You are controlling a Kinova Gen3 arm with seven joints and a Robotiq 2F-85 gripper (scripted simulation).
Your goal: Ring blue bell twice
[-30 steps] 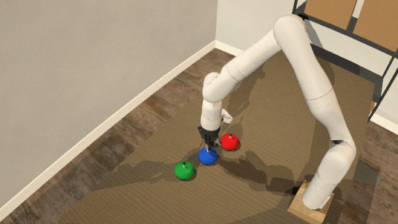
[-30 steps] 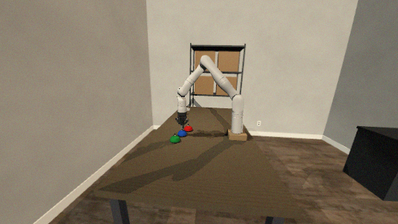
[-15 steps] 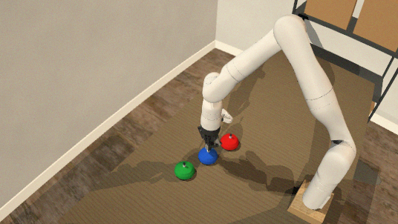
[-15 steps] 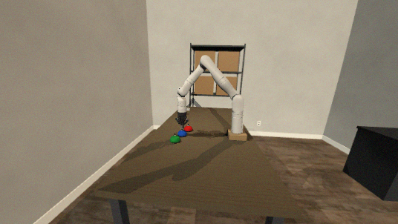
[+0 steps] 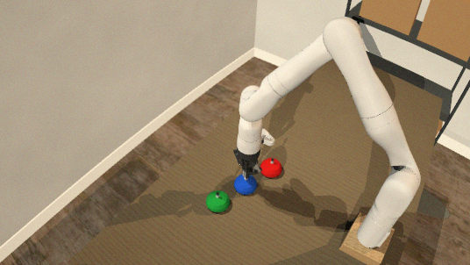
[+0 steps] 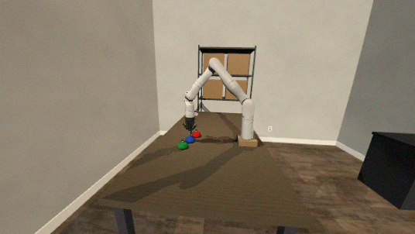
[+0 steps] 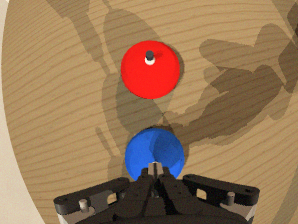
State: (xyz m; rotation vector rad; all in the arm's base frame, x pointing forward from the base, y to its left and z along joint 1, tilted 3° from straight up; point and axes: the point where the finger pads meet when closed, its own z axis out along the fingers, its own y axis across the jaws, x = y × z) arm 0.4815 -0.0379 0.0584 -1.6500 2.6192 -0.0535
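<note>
The blue bell lies 4 cm below my hand. The rest, counted from my hand: red bell (11 cm to the right, 5 cm behind, 4 cm below); then green bell (11 cm to the left, 5 cm ahead, 4 cm below).
</note>
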